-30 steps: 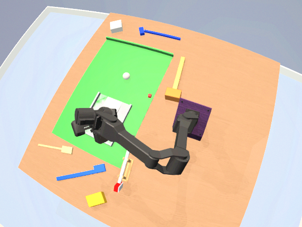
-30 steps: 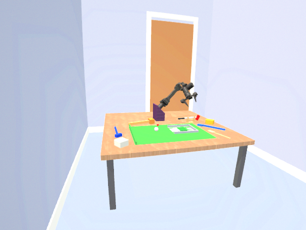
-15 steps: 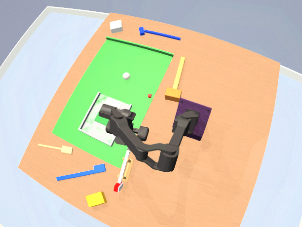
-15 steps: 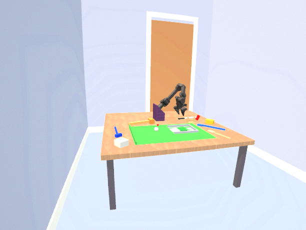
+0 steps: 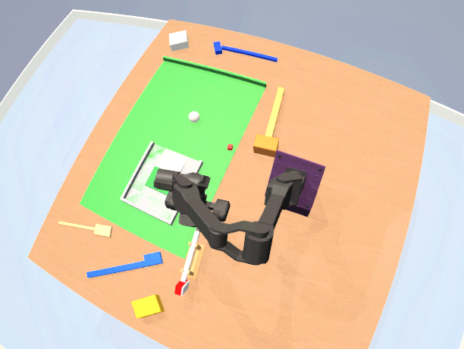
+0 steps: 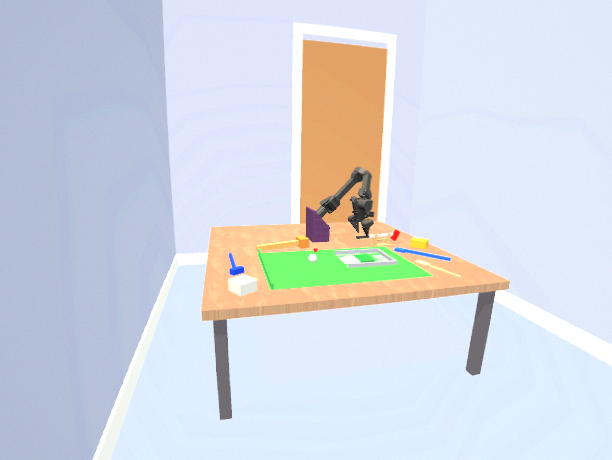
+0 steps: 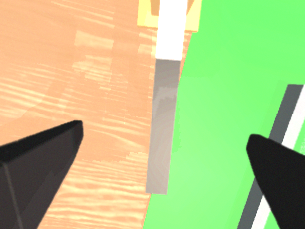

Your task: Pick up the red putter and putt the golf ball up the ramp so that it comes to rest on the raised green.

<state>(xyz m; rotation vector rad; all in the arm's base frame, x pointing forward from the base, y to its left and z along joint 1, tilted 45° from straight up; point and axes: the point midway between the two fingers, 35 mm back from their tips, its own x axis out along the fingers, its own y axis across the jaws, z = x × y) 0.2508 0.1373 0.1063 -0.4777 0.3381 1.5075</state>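
The red putter is 1 cm behind my gripper tip, 11 cm to the left of it and 2 cm below it. Round my gripper tip: small red cube 29 cm to the right, 7 cm below; wooden rack 1 cm behind, 13 cm to the left, 4 cm below; green mat 23 cm ahead, 25 cm to the right, 8 cm below.
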